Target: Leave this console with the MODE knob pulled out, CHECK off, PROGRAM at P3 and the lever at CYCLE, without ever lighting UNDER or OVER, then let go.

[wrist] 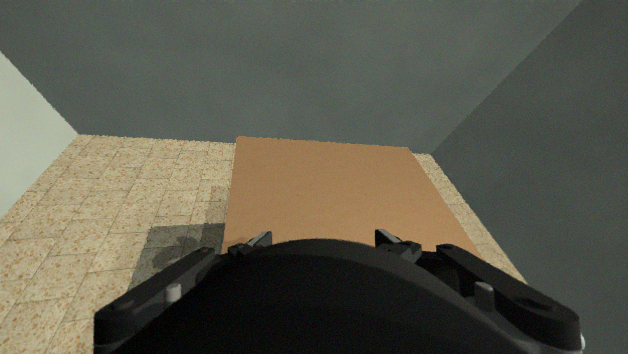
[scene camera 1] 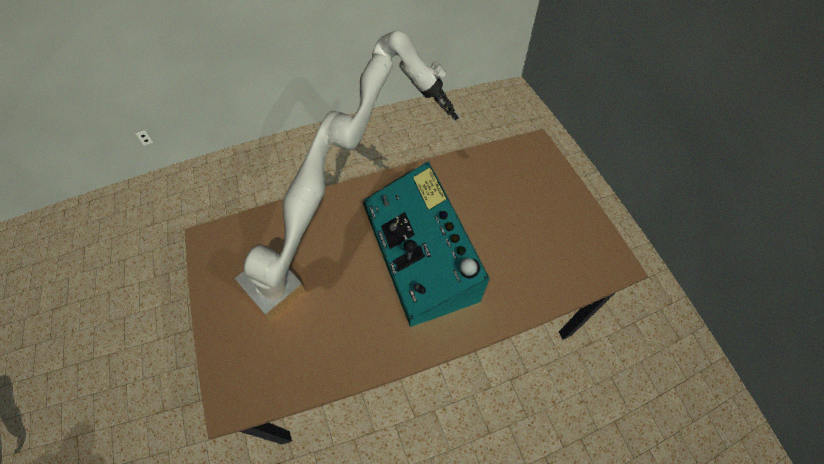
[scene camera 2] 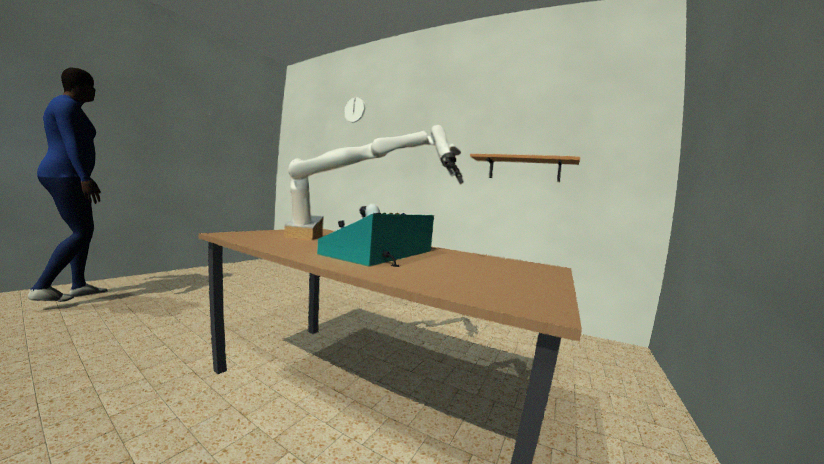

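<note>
A teal sloped console [scene camera 1: 441, 282] [scene camera 2: 397, 239] stands on the table. In scene camera 1, a black lever [scene camera 1: 410, 246] stands in its slot, a small selector [scene camera 1: 394, 226] sits on a black plate with P labels, a grey switch [scene camera 1: 385, 200] is near the far left corner, and a black knob [scene camera 1: 419, 288] is near the front. A white dome [scene camera 1: 469, 267] sits at the right. Lamps [scene camera 1: 442, 214] [scene camera 1: 460, 250] look dark. Labels and exact settings are too small to read surely. My gripper [scene camera 1: 456, 117] [scene camera 2: 460, 180] [wrist: 322, 242] is open and empty, high up beyond the console's far end, touching nothing.
A yellow card [scene camera 1: 429, 188] is on the console. A small black thing [scene camera 2: 392, 259] is by its back side. The brown table [scene camera 1: 547, 219] [scene camera 2: 490, 276] [wrist: 340, 185] carries the arm's base [scene camera 1: 269, 293]. A wall shelf [scene camera 2: 524, 159] and a person [scene camera 2: 66, 138] show in scene camera 2.
</note>
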